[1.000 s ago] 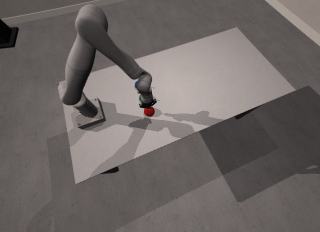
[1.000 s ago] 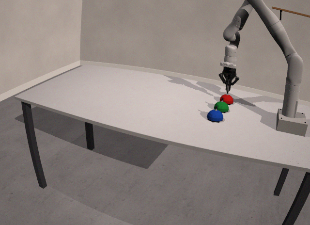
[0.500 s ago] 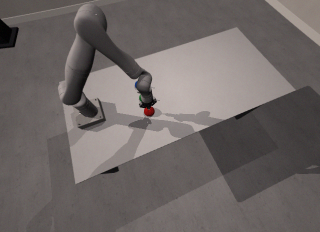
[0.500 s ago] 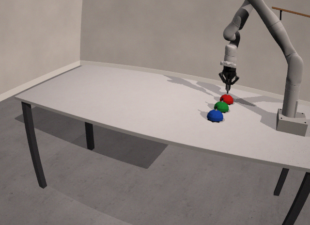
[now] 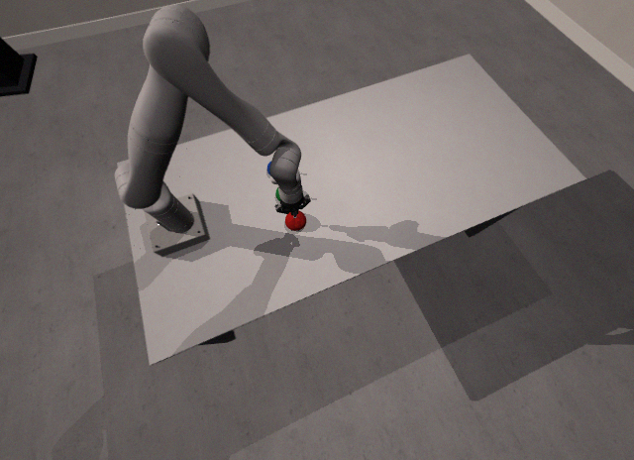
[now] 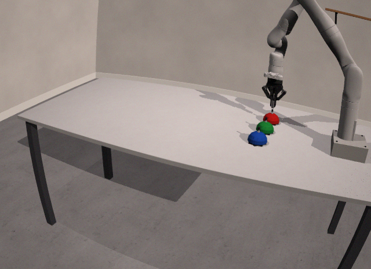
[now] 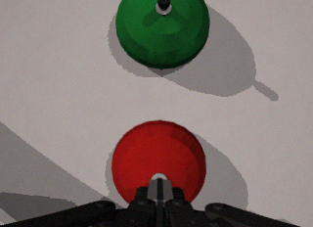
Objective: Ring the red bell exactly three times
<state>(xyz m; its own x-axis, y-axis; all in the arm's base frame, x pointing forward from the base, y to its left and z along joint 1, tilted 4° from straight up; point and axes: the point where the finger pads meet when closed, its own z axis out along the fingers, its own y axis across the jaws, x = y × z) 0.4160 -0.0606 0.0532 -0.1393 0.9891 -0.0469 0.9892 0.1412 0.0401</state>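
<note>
The red bell is 50 mm below my hand. Round my hand: blue bell: 40 mm behind, 260 mm to the left, 50 mm below; green bell: 20 mm behind, 130 mm to the left, 50 mm below.
</note>
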